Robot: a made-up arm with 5 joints. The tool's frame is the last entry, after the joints.
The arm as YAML. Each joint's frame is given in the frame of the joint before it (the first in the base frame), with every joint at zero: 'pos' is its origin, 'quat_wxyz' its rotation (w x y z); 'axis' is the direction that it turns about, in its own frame. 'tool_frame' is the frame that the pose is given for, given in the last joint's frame.
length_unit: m
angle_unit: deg
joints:
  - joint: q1
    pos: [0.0, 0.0, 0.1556]
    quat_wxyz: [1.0, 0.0, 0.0, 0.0]
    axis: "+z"
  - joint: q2
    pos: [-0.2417, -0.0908, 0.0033]
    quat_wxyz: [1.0, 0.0, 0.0, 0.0]
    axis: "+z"
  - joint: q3
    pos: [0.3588, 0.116, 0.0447]
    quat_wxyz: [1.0, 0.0, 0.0, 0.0]
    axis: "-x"
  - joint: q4
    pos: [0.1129, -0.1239, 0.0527]
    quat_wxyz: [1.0, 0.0, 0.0, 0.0]
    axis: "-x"
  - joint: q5
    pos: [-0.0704, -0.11, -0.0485]
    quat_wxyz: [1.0, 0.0, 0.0, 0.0]
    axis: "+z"
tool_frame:
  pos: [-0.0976, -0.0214, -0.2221]
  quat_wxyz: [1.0, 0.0, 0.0, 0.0]
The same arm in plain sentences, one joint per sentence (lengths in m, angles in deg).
The arm has five revolute joints in a row. What follows holds with every joint at zero, and every direction is one of the base frame's. The first joint sits 0.1556 m along +z from the base frame's origin and turns about +z. The second joint sits 0.2417 m along -x and 0.0908 m along -y and 0.0033 m along +z from the first joint and turns about +z. The third joint sits 0.3588 m along +x and 0.116 m along +y and 0.0447 m along +z from the second joint and turns about -x. The fourth joint sits 0.1129 m along +x and 0.1239 m along -y and 0.0527 m along +z from the third joint and turns about -x. The fifth joint sits 0.0704 m along -x and 0.11 m along -y and 0.0485 m along -z from the fourth joint and turns about +z. The tool frame, which is the frame that the pose is given for, sits 0.0976 m along -x and 0.0214 m along -y and 0.2221 m along -z from the fifth joint; its axes are parallel to the base frame's.
